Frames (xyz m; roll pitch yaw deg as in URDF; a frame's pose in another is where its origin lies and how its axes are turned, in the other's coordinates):
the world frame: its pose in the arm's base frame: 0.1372 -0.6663 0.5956 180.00 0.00 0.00
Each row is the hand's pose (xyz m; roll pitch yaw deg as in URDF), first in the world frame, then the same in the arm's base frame.
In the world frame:
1: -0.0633 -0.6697 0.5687 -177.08 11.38 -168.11
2: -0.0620 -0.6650 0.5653 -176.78 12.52 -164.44
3: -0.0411 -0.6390 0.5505 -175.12 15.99 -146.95
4: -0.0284 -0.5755 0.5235 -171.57 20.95 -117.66
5: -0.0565 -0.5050 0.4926 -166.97 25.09 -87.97
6: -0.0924 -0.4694 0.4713 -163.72 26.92 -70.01
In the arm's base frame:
1: 0.0739 0.0034 0.0269 2.92 -11.38 168.11
2: 0.0752 -0.0013 0.0303 3.22 -12.52 164.44
3: 0.0961 -0.0273 0.0451 4.88 -15.99 146.95
4: 0.1088 -0.0908 0.0721 8.43 -20.95 117.66
5: 0.0807 -0.1613 0.1030 13.03 -25.09 87.97
6: 0.0448 -0.1969 0.1243 16.28 -26.92 70.01

